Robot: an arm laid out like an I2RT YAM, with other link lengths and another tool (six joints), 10 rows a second.
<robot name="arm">
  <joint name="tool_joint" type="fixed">
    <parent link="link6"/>
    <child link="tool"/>
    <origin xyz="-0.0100 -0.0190 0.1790" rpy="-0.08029 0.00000 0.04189"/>
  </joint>
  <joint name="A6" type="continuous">
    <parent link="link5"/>
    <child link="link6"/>
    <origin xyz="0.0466 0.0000 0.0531" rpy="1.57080 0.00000 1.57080"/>
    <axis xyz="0 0 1"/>
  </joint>
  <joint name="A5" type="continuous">
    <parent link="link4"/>
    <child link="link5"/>
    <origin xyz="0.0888 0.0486 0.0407" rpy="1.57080 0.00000 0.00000"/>
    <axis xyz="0 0 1"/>
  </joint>
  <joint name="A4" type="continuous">
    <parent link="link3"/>
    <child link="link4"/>
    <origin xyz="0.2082 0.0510 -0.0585"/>
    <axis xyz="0 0 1"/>
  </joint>
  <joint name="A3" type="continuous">
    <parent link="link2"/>
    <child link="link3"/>
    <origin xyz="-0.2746 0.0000 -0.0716" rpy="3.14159 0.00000 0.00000"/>
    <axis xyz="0 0 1"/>
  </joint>
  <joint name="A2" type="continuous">
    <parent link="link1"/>
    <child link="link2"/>
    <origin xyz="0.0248 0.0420 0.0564" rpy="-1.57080 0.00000 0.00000"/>
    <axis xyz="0 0 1"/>
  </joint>
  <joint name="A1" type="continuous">
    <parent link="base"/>
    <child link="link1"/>
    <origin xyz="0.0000 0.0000 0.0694"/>
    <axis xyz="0 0 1"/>
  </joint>
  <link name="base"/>
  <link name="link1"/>
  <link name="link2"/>
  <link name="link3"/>
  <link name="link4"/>
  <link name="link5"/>
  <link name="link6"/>
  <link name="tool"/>
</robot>
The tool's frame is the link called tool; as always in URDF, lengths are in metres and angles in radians. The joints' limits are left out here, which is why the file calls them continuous.
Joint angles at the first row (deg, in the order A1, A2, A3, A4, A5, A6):
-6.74 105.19 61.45 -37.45 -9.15 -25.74
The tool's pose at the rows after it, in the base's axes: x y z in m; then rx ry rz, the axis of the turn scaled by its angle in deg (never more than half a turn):
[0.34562 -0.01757 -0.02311 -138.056 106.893 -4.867]
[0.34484 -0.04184 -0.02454 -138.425 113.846 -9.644]
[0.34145 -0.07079 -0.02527 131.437 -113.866 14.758]
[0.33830 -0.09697 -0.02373 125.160 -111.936 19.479]
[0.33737 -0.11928 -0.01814 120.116 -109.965 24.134]
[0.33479 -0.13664 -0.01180 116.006 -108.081 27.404]
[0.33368 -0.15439 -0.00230 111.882 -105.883 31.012]
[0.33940 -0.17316 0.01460 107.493 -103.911 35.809]
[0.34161 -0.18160 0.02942 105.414 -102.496 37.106]
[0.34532 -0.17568 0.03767 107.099 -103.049 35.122]
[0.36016 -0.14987 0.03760 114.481 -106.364 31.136]
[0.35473 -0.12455 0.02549 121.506 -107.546 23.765]
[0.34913 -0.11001 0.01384 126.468 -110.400 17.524]
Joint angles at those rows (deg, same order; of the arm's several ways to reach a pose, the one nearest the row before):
-6.68 105.40 61.58 -36.38 -4.56 -23.16
-6.65 105.45 61.87 -36.58 1.48 -20.49
-6.66 105.84 62.11 -36.80 8.73 -18.41
-6.65 106.35 62.20 -36.62 15.42 -17.39
-6.66 106.48 62.22 -36.12 21.21 -16.84
-6.66 106.52 62.30 -36.14 25.91 -16.45
-6.66 106.52 62.65 -36.16 30.85 -16.29
-6.66 106.52 64.27 -36.38 36.10 -16.27
-6.63 106.52 67.16 -39.42 38.61 -16.25
-6.63 106.52 71.02 -44.05 36.69 -16.29
-6.66 106.45 74.87 -47.02 28.80 -17.45
-7.20 106.39 74.96 -48.93 21.30 -19.33
-9.32 106.39 73.80 -48.60 14.35 -21.25

